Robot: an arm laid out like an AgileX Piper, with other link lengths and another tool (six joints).
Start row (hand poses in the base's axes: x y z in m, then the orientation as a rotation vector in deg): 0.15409 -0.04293 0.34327 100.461 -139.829 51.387
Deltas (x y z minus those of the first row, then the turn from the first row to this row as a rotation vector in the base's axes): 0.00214 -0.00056 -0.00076 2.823 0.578 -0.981; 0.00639 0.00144 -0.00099 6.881 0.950 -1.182; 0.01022 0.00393 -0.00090 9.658 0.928 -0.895; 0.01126 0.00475 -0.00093 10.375 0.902 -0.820; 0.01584 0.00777 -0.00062 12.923 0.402 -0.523; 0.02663 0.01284 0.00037 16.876 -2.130 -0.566; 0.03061 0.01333 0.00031 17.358 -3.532 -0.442; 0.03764 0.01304 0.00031 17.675 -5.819 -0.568; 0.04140 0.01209 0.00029 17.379 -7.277 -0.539; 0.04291 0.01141 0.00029 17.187 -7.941 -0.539; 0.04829 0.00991 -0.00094 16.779 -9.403 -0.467; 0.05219 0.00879 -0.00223 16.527 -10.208 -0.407
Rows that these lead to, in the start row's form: 0.15623 -0.04349 0.34251 -99.385 141.738 -47.359; 0.16048 -0.04149 0.34228 -98.130 142.008 -41.572; 0.16431 -0.03900 0.34237 -97.435 141.481 -37.826; 0.16535 -0.03818 0.34234 -97.232 141.321 -36.880; 0.16993 -0.03516 0.34265 -96.188 140.457 -33.833; 0.18072 -0.03009 0.34364 -92.594 138.559 -30.454; 0.18470 -0.02960 0.34358 -91.410 137.567 -30.801; 0.19173 -0.02989 0.34358 -89.331 136.333 -31.954; 0.19549 -0.03084 0.34356 -88.298 135.492 -33.299; 0.19700 -0.03152 0.34356 -87.833 135.125 -33.978; 0.20238 -0.03302 0.34233 -86.873 134.235 -35.436; 0.20628 -0.03414 0.34104 -86.371 133.723 -36.264
